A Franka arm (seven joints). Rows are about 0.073 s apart.
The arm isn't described. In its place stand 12 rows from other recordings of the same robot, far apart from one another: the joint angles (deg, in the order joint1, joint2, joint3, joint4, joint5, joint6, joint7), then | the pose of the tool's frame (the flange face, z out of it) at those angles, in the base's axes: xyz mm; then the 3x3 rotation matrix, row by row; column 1 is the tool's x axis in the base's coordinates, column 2 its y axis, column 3 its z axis.
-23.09, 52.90, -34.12, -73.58, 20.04, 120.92, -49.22 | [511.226 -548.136 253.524], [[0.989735 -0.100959 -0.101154], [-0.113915 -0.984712 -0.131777], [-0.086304 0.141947 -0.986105]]
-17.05, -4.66, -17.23, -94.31, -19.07, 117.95, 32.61 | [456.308 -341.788 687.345], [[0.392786 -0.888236 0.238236], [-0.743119 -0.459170 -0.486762], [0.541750 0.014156 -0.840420]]
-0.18, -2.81, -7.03, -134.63, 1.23, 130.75, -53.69 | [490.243 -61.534 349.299], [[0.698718 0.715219 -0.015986], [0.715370 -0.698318 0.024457], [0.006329 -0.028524 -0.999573]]
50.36, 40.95, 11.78, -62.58, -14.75, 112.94, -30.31 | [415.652 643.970 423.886], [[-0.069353 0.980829 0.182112], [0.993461 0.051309 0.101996], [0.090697 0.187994 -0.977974]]
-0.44, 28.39, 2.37, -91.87, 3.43, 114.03, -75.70 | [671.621 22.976 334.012], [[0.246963 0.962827 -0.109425], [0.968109 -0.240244 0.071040], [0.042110 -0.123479 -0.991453]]
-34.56, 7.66, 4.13, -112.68, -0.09, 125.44, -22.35 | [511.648 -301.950 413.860], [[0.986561 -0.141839 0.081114], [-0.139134 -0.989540 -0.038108], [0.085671 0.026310 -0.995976]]
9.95, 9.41, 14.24, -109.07, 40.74, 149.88, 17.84 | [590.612 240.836 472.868], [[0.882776 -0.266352 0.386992], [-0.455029 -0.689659 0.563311], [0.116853 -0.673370 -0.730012]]
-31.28, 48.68, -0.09, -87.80, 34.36, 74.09, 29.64 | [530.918 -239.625 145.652], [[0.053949 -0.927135 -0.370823], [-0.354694 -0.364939 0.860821], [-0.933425 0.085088 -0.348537]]
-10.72, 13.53, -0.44, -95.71, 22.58, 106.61, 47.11 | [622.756 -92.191 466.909], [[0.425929 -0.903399 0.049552], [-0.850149 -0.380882 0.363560], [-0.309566 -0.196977 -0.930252]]
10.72, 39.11, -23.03, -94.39, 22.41, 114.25, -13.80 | [648.415 -90.694 218.946], [[0.961690 -0.150623 -0.229054], [-0.119341 -0.982231 0.144845], [-0.246801 -0.111960 -0.962577]]
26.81, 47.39, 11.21, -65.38, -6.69, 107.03, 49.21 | [622.732 421.189 305.101], [[0.973855 -0.208447 -0.090313], [-0.211361 -0.977116 -0.023896], [-0.083265 0.042360 -0.995627]]
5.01, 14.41, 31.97, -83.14, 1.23, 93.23, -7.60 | [518.357 344.564 557.955], [[0.720478 0.682790 -0.121279], [0.693249 -0.713625 0.100721], [-0.017776 -0.156644 -0.987495]]
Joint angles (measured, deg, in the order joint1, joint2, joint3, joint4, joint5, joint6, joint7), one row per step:
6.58 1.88 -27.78 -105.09 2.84 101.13 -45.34
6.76 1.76 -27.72 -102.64 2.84 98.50 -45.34
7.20 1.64 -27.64 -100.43 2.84 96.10 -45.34
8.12 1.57 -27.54 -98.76 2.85 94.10 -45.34
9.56 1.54 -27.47 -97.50 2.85 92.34 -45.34
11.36 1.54 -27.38 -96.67 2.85 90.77 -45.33
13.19 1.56 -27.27 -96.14 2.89 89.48 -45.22
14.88 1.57 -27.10 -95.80 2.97 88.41 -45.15
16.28 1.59 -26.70 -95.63 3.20 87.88 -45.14
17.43 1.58 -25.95 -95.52 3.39 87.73 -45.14
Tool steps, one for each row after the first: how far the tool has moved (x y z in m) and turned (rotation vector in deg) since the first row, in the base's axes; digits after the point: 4 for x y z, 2 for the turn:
0.0012 0.0024 0.0176 0.11 0.04 0.36
0.0025 0.0075 0.0335 0.22 0.08 1.00
0.0048 0.0175 0.0451 0.37 0.31 2.11
0.0080 0.0322 0.0533 0.56 0.76 3.70
0.0114 0.0505 0.0580 0.79 1.46 5.64
0.0143 0.0694 0.0605 1.04 2.21 7.52
0.0166 0.0876 0.0618 1.29 2.92 9.34
0.0191 0.1053 0.0623 1.57 3.24 11.13
0.0217 0.1237 0.0630 1.74 3.26 13.02

